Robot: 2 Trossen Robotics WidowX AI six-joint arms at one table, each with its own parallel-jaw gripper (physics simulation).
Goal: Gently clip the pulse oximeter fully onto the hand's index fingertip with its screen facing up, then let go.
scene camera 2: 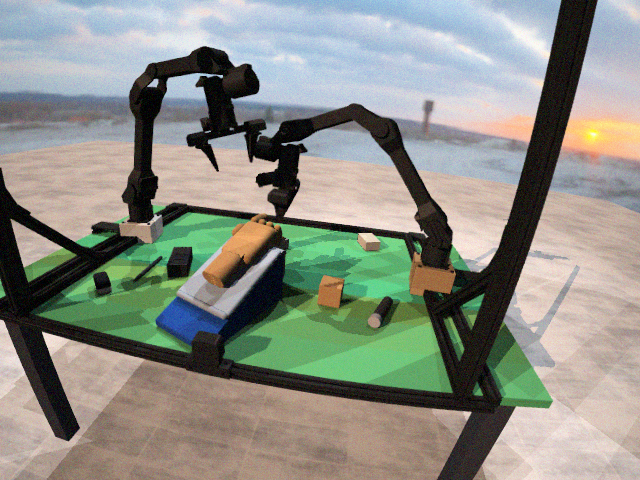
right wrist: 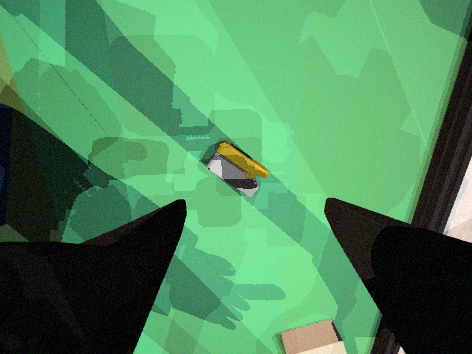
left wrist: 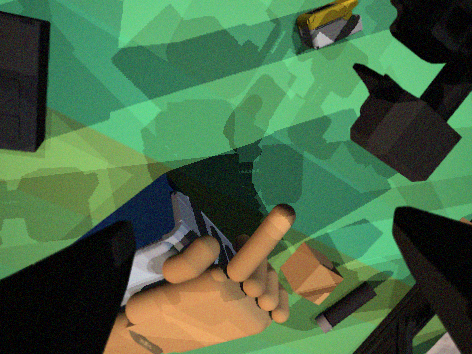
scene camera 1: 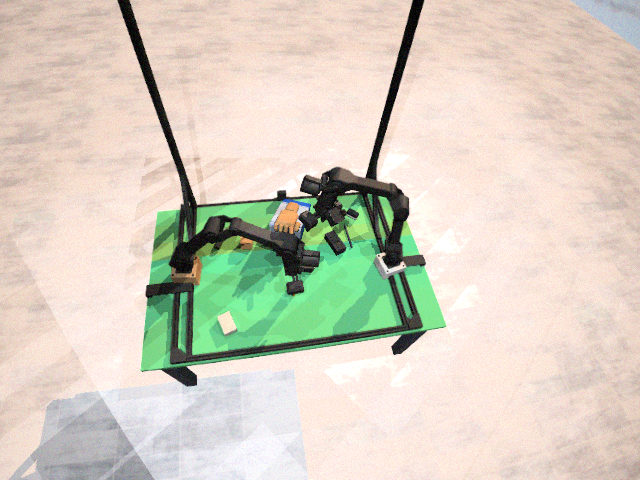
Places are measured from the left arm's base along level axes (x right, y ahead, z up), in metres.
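Pixels of known places: left gripper, fingertip midpoint: (scene camera 2: pixel 234 166) (left wrist: pixel 264 227) (scene camera 1: pixel 314 226); right gripper, fingertip midpoint: (scene camera 2: pixel 282 216) (right wrist: pixel 255 205) (left wrist: pixel 391 19) (scene camera 1: pixel 293 281); left arm's base, origin of the base link: (scene camera 2: pixel 141 219) (scene camera 1: pixel 391 260); right arm's base, origin of the base link: (scene camera 2: pixel 434 262) (scene camera 1: pixel 184 266).
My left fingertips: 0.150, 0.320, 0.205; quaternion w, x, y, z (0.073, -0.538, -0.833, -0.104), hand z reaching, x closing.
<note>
For each thing: its middle in the pictures, then the offset to it from my left fingertips, as dx, dy, dz. "pt": a spot on its surface instead.
- pulse oximeter, body centre: (right wrist: pixel 237 167) (left wrist: pixel 329 22) (scene camera 2: pixel 279 243) -0.111, +0.120, -0.248
- blue support, surface spot: (scene camera 2: pixel 191 320) pt +0.308, -0.039, -0.233
- orange cube, body centre: (left wrist: pixel 311 273) (scene camera 2: pixel 331 291) (scene camera 1: pixel 246 241) +0.174, +0.244, -0.239
- dark cylinder, body centre: (left wrist: pixel 345 307) (scene camera 2: pixel 381 311) +0.234, +0.350, -0.250
- black box, body centre: (left wrist: pixel 11 82) (scene camera 2: pixel 180 261) (scene camera 1: pixel 335 242) +0.043, -0.138, -0.246
- thin pen, body centre: (scene camera 2: pixel 147 268) +0.069, -0.218, -0.259
- small black block, body centre: (scene camera 2: pixel 102 282) (scene camera 1: pixel 352 214) +0.170, -0.288, -0.247
- cream block, body centre: (right wrist: pixel 313 347) (scene camera 2: pixel 368 241) (scene camera 1: pixel 227 323) -0.166, +0.416, -0.249
The pulse oximeter (left wrist: pixel 330 25) (right wrist: pixel 237 167), grey-white with a yellow part along one side, lies on the green table. In scene camera 1 it is mostly hidden under the right gripper (scene camera 1: pixel 295 287). The orange hand (scene camera 1: pixel 287 218) (scene camera 2: pixel 248 242) (left wrist: pixel 200 310) rests on a sloped support; its index finger (left wrist: pixel 262 242) sticks out with a bare tip. My right gripper (scene camera 2: pixel 280 212) (right wrist: pixel 255 205) is open and empty above the table, its fingertips on either side of the oximeter's line but apart from it. My left gripper (scene camera 2: pixel 233 164) (left wrist: pixel 264 227) is open and empty, high above the hand.
The blue support (scene camera 2: pixel 191 320) holds the hand. An orange cube (scene camera 2: pixel 330 290) (left wrist: pixel 310 272) and a dark cylinder (scene camera 2: pixel 381 311) (left wrist: pixel 346 306) lie beside it. A black box (scene camera 2: pixel 179 261) (scene camera 1: pixel 334 242), a thin pen (scene camera 2: pixel 148 268), a small black block (scene camera 2: pixel 102 283) and a cream block (scene camera 1: pixel 226 322) (scene camera 2: pixel 368 241) also lie around.
</note>
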